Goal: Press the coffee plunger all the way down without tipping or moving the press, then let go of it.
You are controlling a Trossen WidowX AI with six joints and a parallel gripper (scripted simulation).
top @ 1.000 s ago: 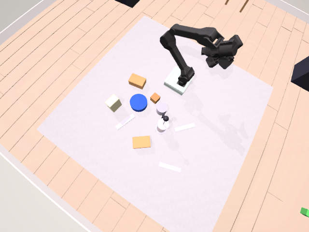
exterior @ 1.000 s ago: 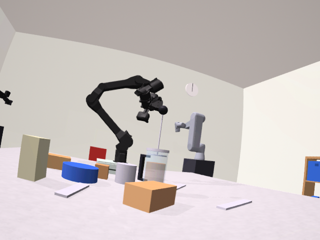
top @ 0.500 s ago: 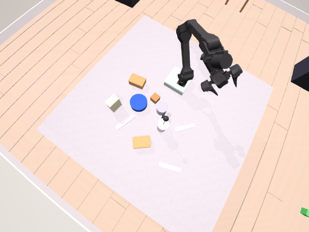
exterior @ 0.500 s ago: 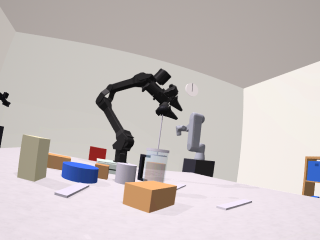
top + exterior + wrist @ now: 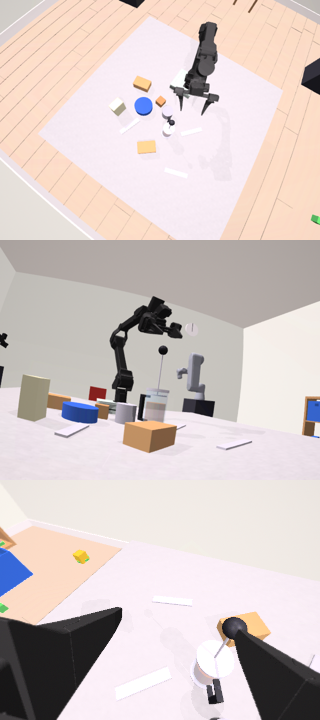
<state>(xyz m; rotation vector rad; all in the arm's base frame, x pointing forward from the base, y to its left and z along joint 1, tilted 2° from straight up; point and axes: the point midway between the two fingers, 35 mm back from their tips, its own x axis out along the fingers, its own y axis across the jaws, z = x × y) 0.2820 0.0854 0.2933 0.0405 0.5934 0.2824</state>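
Right now my gripper tip is 210 mm above the coffee press, 60 mm to the left of it and 40 mm short of it. From my gripper tip the other things lie so: grey cylinder: 300 mm below, 120 mm to the right, 50 mm behind; small orange cube: 310 mm below, 200 mm to the right, 100 mm behind; blue disc: 310 mm below, 280 mm to the right, 10 mm behind.
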